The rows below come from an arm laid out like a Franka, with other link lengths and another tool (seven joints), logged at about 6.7 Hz.
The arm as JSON. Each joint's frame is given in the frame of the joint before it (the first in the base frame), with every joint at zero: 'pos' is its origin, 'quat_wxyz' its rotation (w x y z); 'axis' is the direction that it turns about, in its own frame. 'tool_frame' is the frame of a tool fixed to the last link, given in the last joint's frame.
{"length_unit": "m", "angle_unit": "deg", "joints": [
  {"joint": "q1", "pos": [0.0, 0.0, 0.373], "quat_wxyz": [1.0, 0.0, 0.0, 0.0], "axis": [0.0, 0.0, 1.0]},
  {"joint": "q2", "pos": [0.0, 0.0, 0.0], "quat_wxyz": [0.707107, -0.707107, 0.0, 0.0], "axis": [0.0, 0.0, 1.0]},
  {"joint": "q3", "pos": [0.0, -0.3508, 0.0], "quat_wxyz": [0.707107, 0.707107, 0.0, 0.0], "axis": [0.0, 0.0, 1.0]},
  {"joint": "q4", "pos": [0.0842, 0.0, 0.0], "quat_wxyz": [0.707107, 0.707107, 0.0, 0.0], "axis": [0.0, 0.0, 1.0]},
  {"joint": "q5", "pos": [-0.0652, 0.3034, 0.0], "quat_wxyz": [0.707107, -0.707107, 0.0, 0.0], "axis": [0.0, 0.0, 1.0]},
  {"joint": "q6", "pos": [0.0, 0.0, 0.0], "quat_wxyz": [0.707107, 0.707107, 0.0, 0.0], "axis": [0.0, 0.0, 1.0]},
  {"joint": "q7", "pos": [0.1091, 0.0, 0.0], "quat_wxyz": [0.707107, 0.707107, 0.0, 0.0], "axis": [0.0, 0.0, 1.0]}
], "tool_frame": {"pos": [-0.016, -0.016, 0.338], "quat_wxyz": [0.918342, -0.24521, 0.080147, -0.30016]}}
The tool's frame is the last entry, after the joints.
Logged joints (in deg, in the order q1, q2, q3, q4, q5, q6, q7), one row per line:
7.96, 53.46, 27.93, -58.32, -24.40, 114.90, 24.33
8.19, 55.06, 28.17, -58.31, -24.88, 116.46, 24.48
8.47, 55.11, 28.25, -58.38, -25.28, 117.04, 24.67
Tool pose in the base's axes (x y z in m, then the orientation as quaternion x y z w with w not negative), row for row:
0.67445, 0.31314, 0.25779, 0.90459, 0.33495, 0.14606, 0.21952
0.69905, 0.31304, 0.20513, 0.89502, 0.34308, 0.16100, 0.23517
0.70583, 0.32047, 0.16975, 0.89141, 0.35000, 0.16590, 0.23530
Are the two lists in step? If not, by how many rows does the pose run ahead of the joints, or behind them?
The pose runs 2 rows behind the joints: the pose in row i belongs to the joints in row i - 2.
